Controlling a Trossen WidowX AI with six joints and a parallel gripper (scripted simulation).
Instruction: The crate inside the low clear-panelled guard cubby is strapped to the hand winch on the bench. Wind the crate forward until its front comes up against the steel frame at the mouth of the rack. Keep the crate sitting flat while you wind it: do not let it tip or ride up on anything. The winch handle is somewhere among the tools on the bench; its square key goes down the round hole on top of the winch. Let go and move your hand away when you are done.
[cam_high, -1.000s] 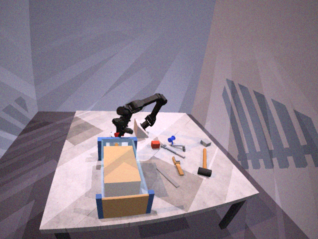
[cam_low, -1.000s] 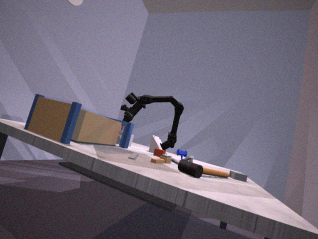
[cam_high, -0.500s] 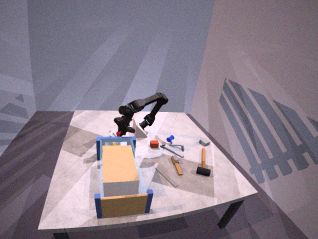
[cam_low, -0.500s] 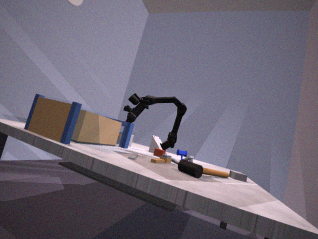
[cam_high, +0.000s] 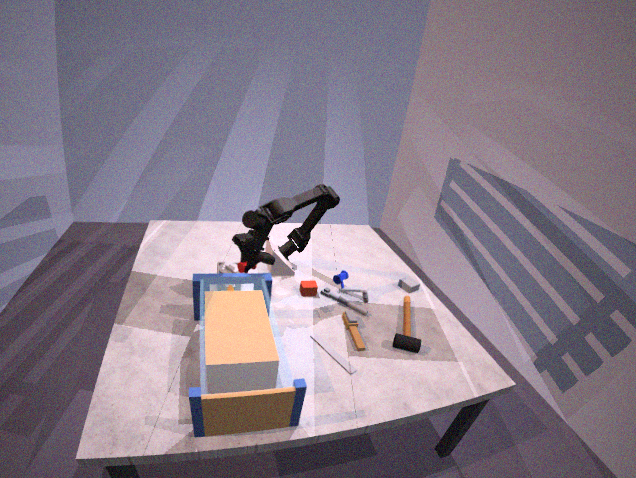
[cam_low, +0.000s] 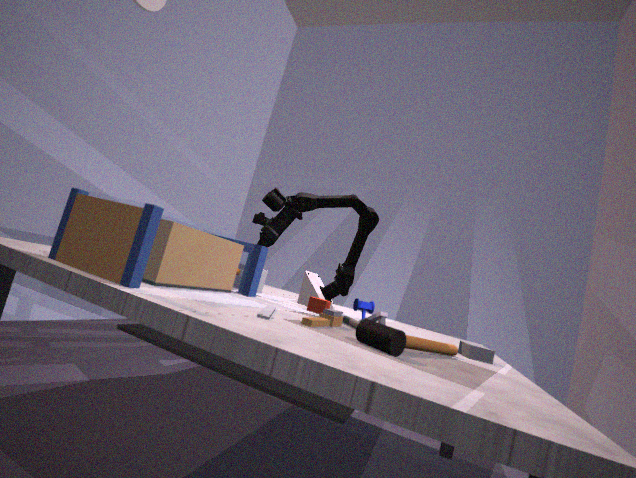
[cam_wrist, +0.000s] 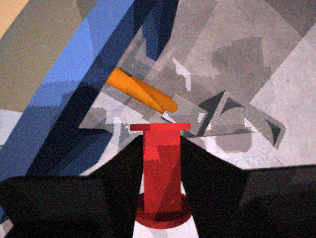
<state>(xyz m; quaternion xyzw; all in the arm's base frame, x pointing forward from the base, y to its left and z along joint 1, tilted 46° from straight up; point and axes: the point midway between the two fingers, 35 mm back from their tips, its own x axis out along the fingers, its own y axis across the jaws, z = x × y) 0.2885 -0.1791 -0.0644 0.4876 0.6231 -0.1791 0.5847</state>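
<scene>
The winch handle lies 4 cm behind my gripper tip, 3 cm below it and 1 cm to the right of it. Also, from my gripper tip: red winch handle grip: 1 cm to the left, 1 cm behind; pale winch body: 10 cm below, 10 cm behind, 6 cm to the right; clear-panelled cubby: 32 cm ahead, 2 cm to the right, 2 cm below.
</scene>
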